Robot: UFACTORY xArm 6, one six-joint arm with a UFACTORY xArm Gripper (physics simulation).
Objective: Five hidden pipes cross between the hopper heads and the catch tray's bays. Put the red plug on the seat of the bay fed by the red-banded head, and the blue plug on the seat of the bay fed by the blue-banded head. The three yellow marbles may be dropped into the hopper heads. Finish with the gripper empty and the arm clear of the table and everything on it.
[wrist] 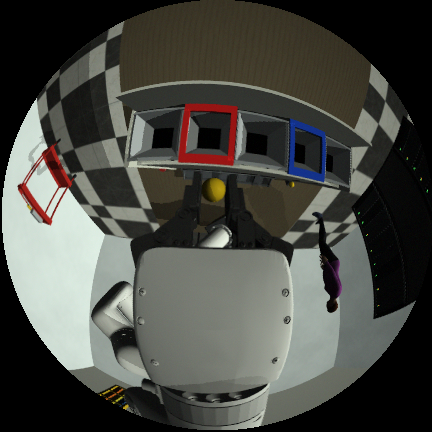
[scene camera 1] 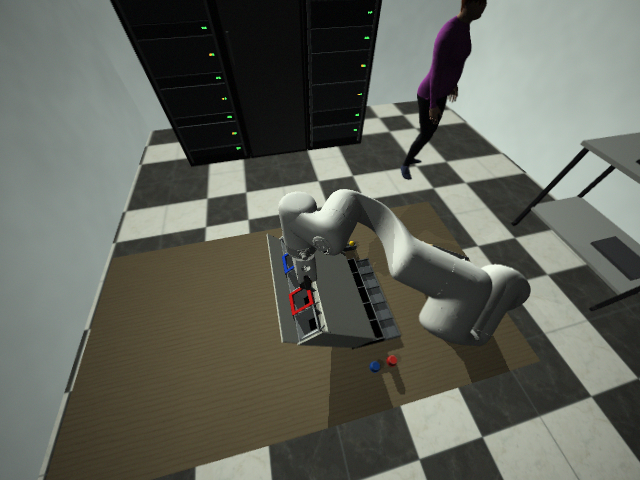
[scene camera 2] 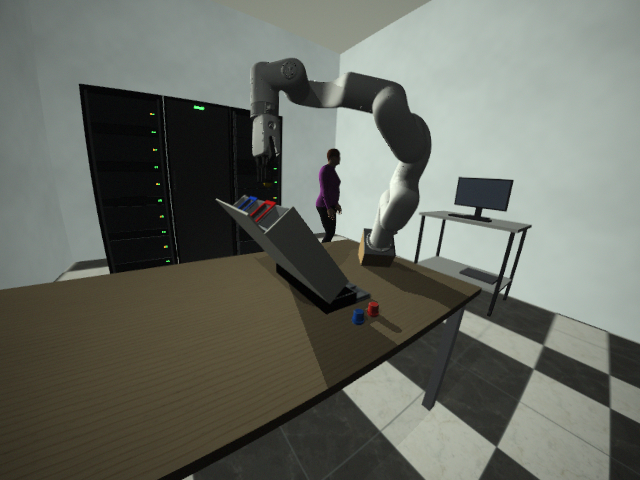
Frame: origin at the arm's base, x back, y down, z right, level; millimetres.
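Seen in the pictures: gripper, fingertip midpoint: [wrist: 213,183] [scene camera 1: 304,282] [scene camera 2: 265,182]; arm's base at its link origin: [wrist: 220,234] [scene camera 2: 379,241].
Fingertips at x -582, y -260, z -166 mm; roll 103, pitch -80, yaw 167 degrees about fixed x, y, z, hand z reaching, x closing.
Pixels of each thing's top centre, then the offset from my fingertips to it. "spot": a spot on its surface instead. Level surfaces: height alone.
- red-banded head at a spot on its surface: [wrist: 208,108] [scene camera 1: 292,304] spot: dx -43, dy +101, dz -23 mm
- blue-banded head at a spot on its surface: [wrist: 292,145] spot: dx -37, dy +78, dz +102 mm
- red plug at its top centre: [scene camera 2: 374,303] [scene camera 1: 393,359] dx +310, dy +362, dz -157 mm
- blue plug at its top centre: [scene camera 2: 359,311] [scene camera 1: 375,365] dx +241, dy +362, dz -172 mm
- catch tray at a spot on its surface: [scene camera 2: 361,291] spot: dx +356, dy +392, dz -26 mm
- table at its surface level: dy +401 mm
My gripper [scene camera 1: 306,283] [scene camera 2: 264,180] [wrist: 213,183] is shut on a yellow marble [scene camera 2: 267,184] [wrist: 214,190], above the hopper heads' row; in the wrist view the marble shows beside the red-banded head [scene camera 1: 291,304] [scene camera 2: 265,212] [wrist: 208,108]. The blue-banded head [scene camera 1: 283,263] [scene camera 2: 252,198] [wrist: 292,145] is the second from one end, with a plain head between the two. Another yellow marble [scene camera 1: 351,242] [wrist: 292,184] shows past the housing; whether a third lies there is unclear. The red plug [scene camera 1: 391,360] [scene camera 2: 373,308] and blue plug [scene camera 1: 374,366] [scene camera 2: 358,316] stand upright on the table beside the catch tray [scene camera 1: 386,313] [scene camera 2: 361,291].
The sloped grey housing [scene camera 1: 338,294] [scene camera 2: 305,253] hides the pipes and rises from the tray to the heads. The arm's base [scene camera 2: 376,255] stands at the table's end. Server racks [scene camera 1: 268,77] [scene camera 2: 196,180] and a person in purple [scene camera 1: 445,56] [scene camera 2: 328,180] [wrist: 331,272] are beyond the table [scene camera 1: 180,335] [scene camera 2: 155,351].
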